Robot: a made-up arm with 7 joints. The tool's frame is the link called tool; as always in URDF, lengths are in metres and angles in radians. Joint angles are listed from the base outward.
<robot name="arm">
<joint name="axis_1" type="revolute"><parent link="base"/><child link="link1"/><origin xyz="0.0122 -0.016 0.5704"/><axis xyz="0 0 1"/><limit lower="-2.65" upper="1.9"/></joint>
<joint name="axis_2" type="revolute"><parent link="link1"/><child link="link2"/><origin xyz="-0.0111 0.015 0.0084"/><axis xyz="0 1 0"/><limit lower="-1.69" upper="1.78"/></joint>
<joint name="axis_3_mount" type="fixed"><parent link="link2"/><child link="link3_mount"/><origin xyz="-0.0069 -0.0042 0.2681"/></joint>
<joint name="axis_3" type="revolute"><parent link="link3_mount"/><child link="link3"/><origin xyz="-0.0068 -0.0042 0.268"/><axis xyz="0 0 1"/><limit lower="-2.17" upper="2.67"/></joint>
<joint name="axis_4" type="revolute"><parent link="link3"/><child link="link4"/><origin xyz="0.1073 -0.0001 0.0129"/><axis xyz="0 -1 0"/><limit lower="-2.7" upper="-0.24"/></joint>
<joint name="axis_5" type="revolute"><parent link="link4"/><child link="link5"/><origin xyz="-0.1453 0.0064 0.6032"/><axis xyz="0 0 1"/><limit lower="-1.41" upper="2.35"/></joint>
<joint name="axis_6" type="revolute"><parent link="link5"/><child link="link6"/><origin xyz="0.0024 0.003 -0.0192"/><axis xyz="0 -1 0"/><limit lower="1.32" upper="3.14"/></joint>
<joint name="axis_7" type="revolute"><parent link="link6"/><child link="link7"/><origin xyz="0.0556 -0.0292 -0.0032"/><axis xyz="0 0 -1"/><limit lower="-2.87" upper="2.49"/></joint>
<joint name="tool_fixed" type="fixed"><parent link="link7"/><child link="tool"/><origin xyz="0.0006 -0.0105 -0.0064" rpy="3.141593 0 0"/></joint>
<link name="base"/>
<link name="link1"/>
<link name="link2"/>
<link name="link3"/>
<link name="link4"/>
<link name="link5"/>
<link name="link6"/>
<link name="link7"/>
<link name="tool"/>
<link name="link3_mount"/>
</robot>
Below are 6 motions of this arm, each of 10 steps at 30 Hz.
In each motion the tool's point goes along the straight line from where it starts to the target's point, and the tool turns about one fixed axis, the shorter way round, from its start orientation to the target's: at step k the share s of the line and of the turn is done. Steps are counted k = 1, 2, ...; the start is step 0. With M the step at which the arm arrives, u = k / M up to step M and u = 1 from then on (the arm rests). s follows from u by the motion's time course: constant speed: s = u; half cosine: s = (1 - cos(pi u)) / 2; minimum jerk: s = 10 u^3 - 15 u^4 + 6 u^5.
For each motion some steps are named. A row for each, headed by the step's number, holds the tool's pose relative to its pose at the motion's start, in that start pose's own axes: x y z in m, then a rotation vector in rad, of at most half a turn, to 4 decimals.
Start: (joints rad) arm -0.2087 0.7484 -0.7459 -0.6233 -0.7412 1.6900 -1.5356
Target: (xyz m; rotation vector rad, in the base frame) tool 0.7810 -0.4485 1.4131 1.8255 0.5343 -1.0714
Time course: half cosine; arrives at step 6
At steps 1, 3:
1: -0.0118 -0.0033 0.0002 0.0010 -0.0058 0.0100
3: -0.0882 -0.0243 0.0013 0.0073 -0.0435 0.0745

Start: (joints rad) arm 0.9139 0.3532 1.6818 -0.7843 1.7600 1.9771 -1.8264
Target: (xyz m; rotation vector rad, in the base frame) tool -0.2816 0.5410 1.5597 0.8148 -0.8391 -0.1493
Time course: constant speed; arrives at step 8
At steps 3, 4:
3: -0.0443 -0.0066 -0.0029 0.0768 -0.1218 -0.0007
4: -0.0590 -0.0088 -0.0039 0.1023 -0.1623 -0.0009

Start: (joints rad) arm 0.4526 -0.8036 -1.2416 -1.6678 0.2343 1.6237 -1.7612
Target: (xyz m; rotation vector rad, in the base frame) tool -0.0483 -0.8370 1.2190 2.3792 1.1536 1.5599
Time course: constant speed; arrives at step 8
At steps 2, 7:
2: 0.0001 -0.0074 -0.0301 -0.0455 -0.0087 0.0003
7: 0.0002 -0.0259 -0.1053 -0.1592 -0.0305 0.0010

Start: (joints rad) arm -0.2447 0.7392 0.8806 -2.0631 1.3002 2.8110 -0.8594
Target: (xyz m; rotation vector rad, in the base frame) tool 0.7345 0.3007 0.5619 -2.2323 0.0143 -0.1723
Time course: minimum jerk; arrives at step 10
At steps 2, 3, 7, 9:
2: 0.0013 -0.0001 -0.0030 -0.0038 0.0049 -0.0019
3: 0.0036 -0.0003 -0.0084 -0.0106 0.0137 -0.0053
7: 0.0185 -0.0017 -0.0432 -0.0546 0.0706 -0.0274
9: 0.0219 -0.0020 -0.0511 -0.0647 0.0836 -0.0325

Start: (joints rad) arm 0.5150 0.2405 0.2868 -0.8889 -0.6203 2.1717 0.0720
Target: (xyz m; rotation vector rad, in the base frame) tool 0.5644 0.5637 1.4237 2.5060 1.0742 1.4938
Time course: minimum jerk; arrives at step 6
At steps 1, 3, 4, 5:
1: -0.0007 -0.0049 0.0031 0.0052 -0.0041 -0.0008
3: -0.0101 -0.0690 0.0441 0.0735 -0.0578 -0.0111
4: -0.0160 -0.1091 0.0697 0.1161 -0.0913 -0.0176
5: -0.0195 -0.1331 0.0851 0.1418 -0.1115 -0.0215

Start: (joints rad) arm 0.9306 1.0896 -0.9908 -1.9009 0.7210 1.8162 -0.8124
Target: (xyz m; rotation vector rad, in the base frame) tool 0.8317 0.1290 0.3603 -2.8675 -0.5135 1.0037
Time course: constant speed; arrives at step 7
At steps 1, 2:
1: 0.0056 -0.0103 0.0121 0.0150 -0.0074 -0.0074
2: 0.0113 -0.0206 0.0242 0.0299 -0.0147 -0.0148

